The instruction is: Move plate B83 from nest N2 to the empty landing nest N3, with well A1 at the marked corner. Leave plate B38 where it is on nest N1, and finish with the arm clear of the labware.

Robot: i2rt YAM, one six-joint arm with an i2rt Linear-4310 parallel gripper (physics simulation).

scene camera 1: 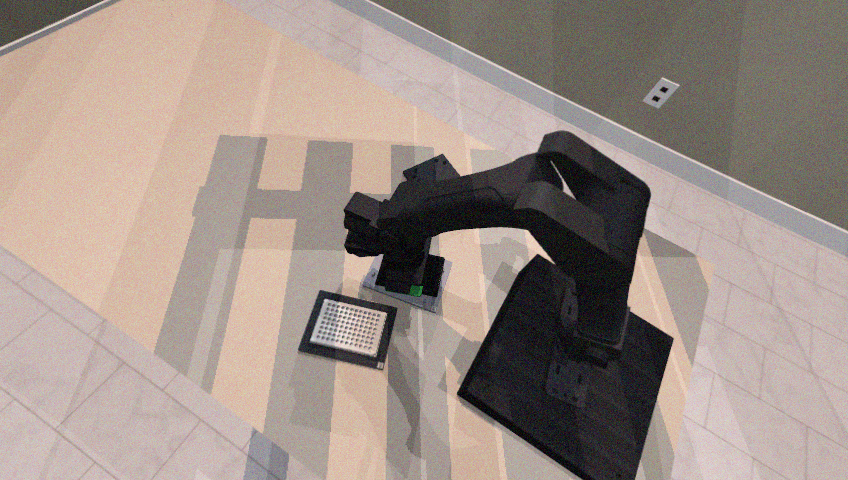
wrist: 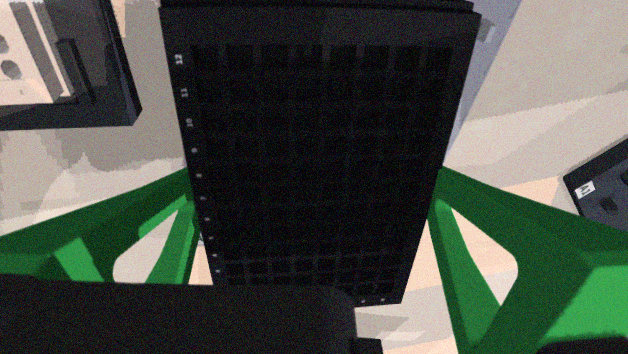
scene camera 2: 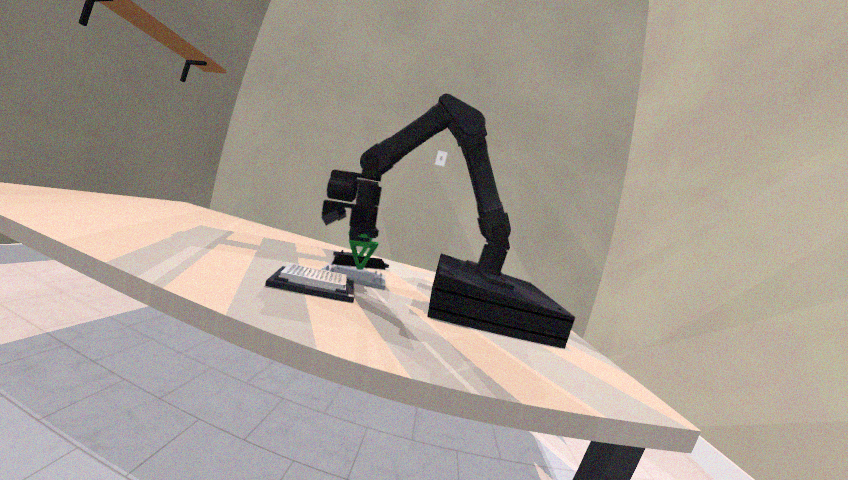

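Observation:
My gripper [scene camera 1: 408, 280] [scene camera 2: 361, 252] [wrist: 314, 177] has green fingers and is shut on the long sides of the black well plate B83 [scene camera 1: 434, 273] [scene camera 2: 377, 262] [wrist: 316, 132]. It holds the plate flat and very low over the light grey nest N3 [scene camera 1: 434, 303] [scene camera 2: 366, 278]; I cannot tell if they touch. Column numbers run along the plate's left edge in the wrist view. The white plate B38 [scene camera 1: 349, 327] [scene camera 2: 312, 275] [wrist: 21, 66] sits on the black nest N1 [scene camera 1: 309, 343] [scene camera 2: 290, 286] [wrist: 118, 101] just beside it. The black nest N2 [scene camera 1: 437, 168] [wrist: 608, 193] lies empty behind, its A1 label [wrist: 584, 189] in the wrist view.
The arm's black base block [scene camera 1: 564, 382] [scene camera 2: 498, 301] stands to the right of the nests. The arm reaches over nest N2. The table's front edge [scene camera 2: 354, 372] curves across the second scene view.

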